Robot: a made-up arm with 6 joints.
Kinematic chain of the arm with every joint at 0, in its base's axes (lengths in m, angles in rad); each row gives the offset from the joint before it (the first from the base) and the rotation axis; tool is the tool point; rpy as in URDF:
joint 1: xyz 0 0 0.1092 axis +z
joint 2: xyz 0 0 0 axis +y
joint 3: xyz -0.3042 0 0.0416 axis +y
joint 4: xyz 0.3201 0 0.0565 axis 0.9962 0 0.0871
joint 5: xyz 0 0 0 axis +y
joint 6: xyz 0.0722 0 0.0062 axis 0.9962 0 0.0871
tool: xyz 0 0 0 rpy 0 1.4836 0
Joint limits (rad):
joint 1: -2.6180..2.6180
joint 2: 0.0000..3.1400
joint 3: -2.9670..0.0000
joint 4: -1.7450..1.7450
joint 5: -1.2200..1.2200
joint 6: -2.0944..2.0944
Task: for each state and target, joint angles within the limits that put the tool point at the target. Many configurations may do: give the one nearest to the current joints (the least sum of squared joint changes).
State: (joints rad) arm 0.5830 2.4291 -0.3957 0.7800 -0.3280 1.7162
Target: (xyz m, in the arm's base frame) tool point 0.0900 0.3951 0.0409
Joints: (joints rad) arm 1.3827 2.0382 -0.8902 0.7306 -0.3070 1.7162
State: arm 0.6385 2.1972 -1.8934 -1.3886 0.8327 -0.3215
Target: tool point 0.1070 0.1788 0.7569
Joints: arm 1.2146 1.5174 -2.4570 -1.4348 0.5552 -0.3215
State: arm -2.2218 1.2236 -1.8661 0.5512 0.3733 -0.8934
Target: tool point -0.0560 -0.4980 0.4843
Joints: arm -1.7081 1.8345 -1.9619 0.5766 0.3257 -0.8934
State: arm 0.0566 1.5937 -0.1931 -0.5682 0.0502 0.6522
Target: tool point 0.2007 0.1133 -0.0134
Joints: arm 0.5037 1.9516 -0.4124 -0.5736 -0.0613 0.6522
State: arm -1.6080 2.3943 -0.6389 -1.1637 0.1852 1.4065
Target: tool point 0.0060 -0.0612 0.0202
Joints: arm -1.0352 1.7496 0.0000 -0.6725 0.6143 1.4065
